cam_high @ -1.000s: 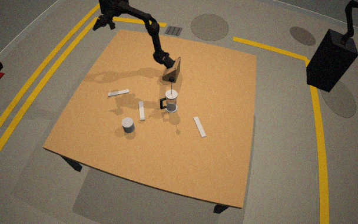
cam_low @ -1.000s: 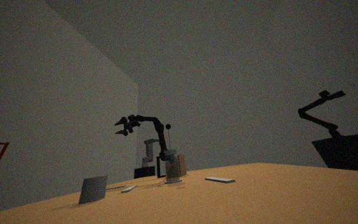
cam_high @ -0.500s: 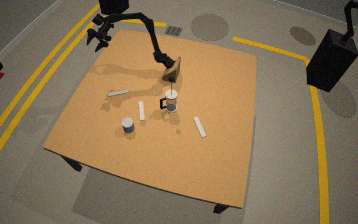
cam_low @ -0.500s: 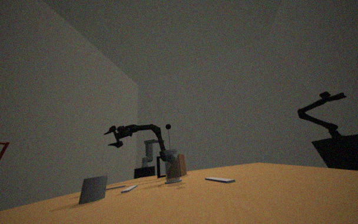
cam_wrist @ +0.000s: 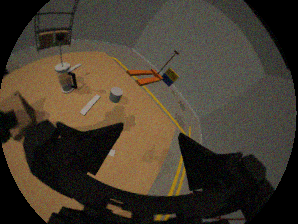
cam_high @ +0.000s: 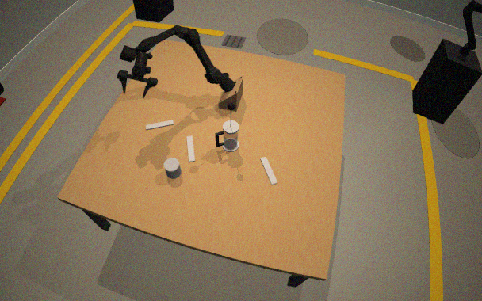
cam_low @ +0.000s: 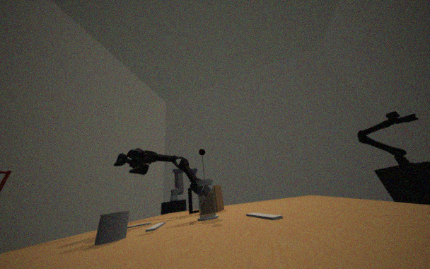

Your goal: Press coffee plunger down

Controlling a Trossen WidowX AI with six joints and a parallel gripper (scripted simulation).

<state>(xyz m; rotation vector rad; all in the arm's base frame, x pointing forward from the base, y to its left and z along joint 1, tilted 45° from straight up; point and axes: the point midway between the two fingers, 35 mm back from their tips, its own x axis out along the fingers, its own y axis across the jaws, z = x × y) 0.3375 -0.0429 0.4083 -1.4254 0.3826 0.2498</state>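
Now: gripper tip 9 cm past the glass coffee press, 42 cm to the right of it and 14 cm above it.
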